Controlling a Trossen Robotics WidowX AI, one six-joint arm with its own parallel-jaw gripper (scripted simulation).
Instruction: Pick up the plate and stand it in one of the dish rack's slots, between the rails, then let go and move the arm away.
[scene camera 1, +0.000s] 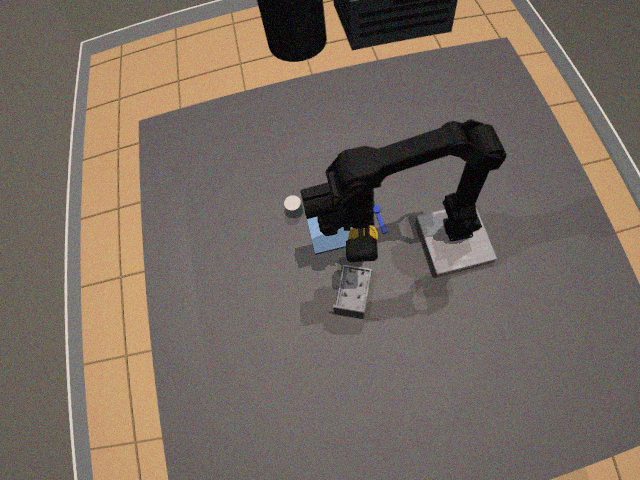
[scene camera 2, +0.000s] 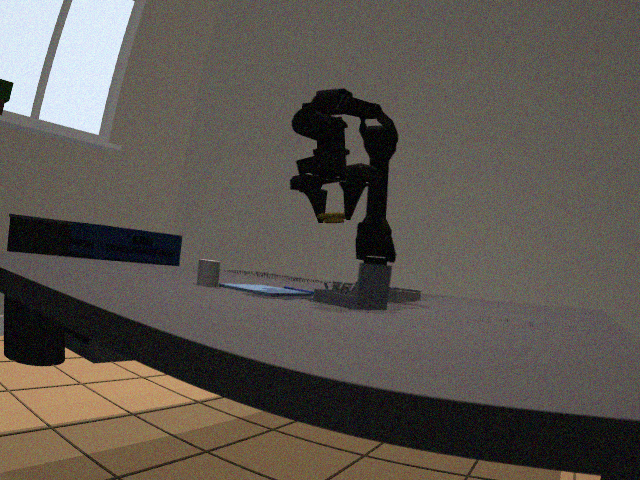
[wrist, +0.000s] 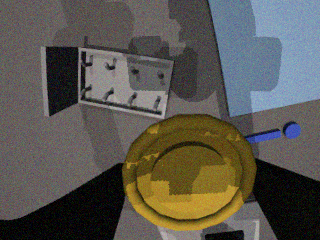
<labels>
gripper: scene camera 1 363, 238; scene camera 2; wrist
same spot on gripper: (wrist: 98, 202) = (scene camera 2: 344, 200)
</labels>
